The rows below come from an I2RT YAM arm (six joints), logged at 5 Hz.
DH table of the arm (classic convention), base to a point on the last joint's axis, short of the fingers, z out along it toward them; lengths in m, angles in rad. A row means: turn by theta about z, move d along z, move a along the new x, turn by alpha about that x. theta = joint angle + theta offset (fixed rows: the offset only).
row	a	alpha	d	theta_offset
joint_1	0.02	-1.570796	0.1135	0
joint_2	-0.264	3.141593	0	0
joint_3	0.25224	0	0	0.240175
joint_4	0.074	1.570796	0	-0.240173
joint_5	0	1.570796	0	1.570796
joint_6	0	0	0.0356	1.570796
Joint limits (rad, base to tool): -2.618..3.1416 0..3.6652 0..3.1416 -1.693..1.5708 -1.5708..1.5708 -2.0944..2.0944
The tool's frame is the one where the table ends.
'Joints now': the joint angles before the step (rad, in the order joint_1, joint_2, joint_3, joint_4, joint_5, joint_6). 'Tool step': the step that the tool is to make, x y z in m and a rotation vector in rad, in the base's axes. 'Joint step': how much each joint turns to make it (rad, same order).
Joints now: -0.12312 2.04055 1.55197 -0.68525 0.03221 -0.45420
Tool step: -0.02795 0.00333 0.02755 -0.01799 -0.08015 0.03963
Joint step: -0.00123 -0.15687 -0.12458 0.05058 -0.01013 -0.04037
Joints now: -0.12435 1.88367 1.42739 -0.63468 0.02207 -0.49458
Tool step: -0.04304 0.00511 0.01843 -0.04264 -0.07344 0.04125
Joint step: 0.00009 -0.20004 -0.18805 0.06756 0.00838 -0.05222
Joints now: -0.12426 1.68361 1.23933 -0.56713 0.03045 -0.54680
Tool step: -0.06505 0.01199 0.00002 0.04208 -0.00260 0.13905
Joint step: -0.00020 -0.24965 -0.24553 -0.00909 -0.10940 -0.09595
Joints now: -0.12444 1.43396 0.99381 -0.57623 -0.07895 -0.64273
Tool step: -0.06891 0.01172 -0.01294 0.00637 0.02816 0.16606
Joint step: 0.00007 -0.26281 -0.23203 -0.07703 -0.08668 -0.14270
